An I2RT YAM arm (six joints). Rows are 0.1 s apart.
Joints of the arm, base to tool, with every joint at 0 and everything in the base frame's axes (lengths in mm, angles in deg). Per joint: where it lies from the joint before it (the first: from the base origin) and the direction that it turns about. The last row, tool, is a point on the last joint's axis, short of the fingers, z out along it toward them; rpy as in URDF.
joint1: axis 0 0 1 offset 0.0 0.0 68.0
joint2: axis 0 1 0 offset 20.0 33.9 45.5
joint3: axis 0 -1 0 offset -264.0 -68.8 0.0
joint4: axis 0 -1 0 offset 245.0 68.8 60.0
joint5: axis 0 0 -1 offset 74.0 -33.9 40.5
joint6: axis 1 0 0 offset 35.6 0.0 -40.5
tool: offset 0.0 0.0 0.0 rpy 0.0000 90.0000 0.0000
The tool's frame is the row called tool.
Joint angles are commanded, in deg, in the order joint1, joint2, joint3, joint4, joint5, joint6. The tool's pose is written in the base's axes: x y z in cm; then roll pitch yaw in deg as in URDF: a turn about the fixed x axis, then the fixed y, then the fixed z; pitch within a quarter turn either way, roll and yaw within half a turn. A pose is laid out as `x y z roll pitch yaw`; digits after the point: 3 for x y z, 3 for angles.
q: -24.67, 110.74, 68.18, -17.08, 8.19, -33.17
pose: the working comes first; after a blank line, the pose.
Where each joint sits with the arm in this pose, in the base's axes (m; each line is computed from the numbers above, not from the rounded line before):
joint1: 0.0000 0.0000 0.0680
joint2: 0.0323 0.0225 0.1135
joint3: 0.0886 -0.0791 0.3604
joint4: 0.3181 -0.1088 0.2389
joint5: 0.3697 -0.1698 0.1955
joint6: 0.3521 -0.1673 0.1446
the tool: 0.3521 -0.1673 0.1446

35.205 -16.728 14.462 -156.046 20.844 -169.257
